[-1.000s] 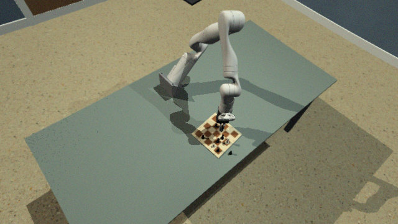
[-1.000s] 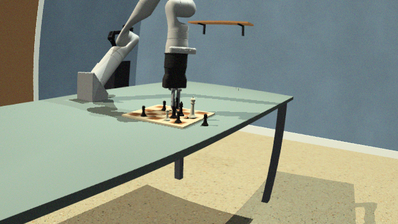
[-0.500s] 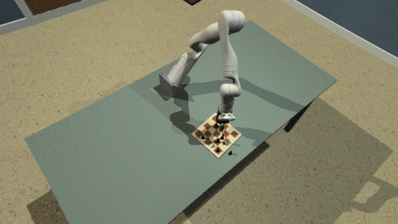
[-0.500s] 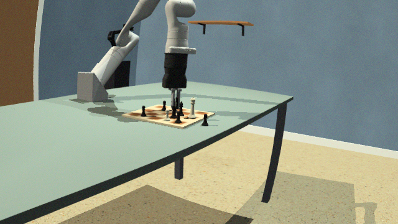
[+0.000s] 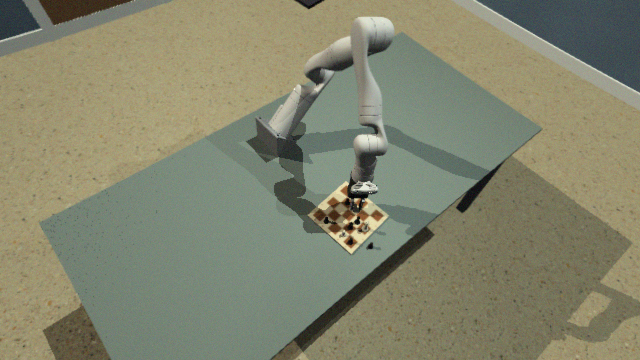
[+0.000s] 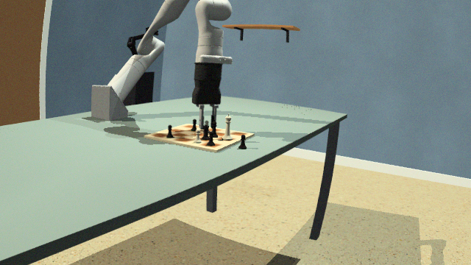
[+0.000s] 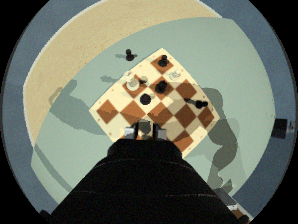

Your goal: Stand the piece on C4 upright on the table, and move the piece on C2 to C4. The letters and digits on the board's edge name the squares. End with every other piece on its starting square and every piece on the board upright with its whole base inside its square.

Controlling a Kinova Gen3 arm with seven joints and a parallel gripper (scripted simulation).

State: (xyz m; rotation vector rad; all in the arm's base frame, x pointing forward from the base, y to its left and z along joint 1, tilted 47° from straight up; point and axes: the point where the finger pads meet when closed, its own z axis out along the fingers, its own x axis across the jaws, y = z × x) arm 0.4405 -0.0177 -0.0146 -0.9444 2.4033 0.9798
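Now: hand 40 mm to the left of the small chessboard and 30 mm above it. Also, from my hand: tall white piece 80 mm ahead, 40 mm to the right.
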